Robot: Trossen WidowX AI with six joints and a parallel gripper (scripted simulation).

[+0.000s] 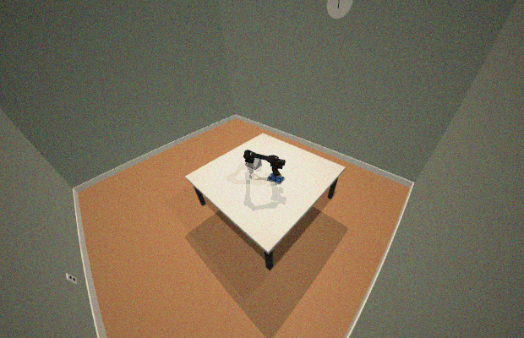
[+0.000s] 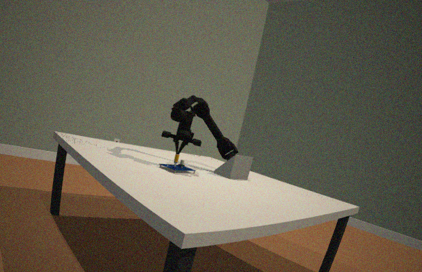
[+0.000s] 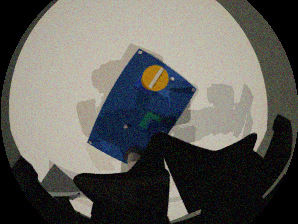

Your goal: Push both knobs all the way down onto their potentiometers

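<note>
Right now the yellow knob is 4 cm ahead of my gripper tip and 4 cm to the left of it.
</note>
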